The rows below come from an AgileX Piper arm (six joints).
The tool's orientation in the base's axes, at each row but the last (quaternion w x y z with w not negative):
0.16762 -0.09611 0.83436 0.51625
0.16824 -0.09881 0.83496 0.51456
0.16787 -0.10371 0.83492 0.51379
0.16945 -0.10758 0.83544 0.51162
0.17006 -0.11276 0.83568 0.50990
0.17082 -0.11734 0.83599 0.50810
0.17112 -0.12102 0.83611 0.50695
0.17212 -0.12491 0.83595 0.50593
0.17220 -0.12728 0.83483 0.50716
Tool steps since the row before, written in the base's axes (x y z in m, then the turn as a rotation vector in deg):
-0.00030 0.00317 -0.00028 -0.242 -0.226 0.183
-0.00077 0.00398 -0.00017 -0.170 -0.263 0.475
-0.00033 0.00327 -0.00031 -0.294 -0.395 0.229
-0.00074 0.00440 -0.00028 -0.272 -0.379 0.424
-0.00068 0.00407 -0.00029 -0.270 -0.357 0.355
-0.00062 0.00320 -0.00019 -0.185 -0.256 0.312
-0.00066 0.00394 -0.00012 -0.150 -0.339 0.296
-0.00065 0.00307 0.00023 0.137 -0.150 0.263
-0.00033 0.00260 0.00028 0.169 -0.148 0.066
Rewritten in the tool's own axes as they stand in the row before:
0.00042 0.00129 0.00289 0.152 0.131 -0.321
0.00081 0.00191 0.00348 -0.027 0.331 -0.462
0.00042 0.00133 0.00299 0.183 0.112 -0.499
0.00076 0.00203 0.00391 0.086 0.271 -0.563
0.00068 0.00186 0.00363 0.111 0.224 -0.513
0.00057 0.00154 0.00282 0.049 0.204 -0.391
0.00054 0.00195 0.00345 0.026 0.140 -0.452
0.00039 0.00184 0.00253 -0.228 0.090 -0.224
0.00008 0.00153 0.00214 -0.175 -0.080 -0.133

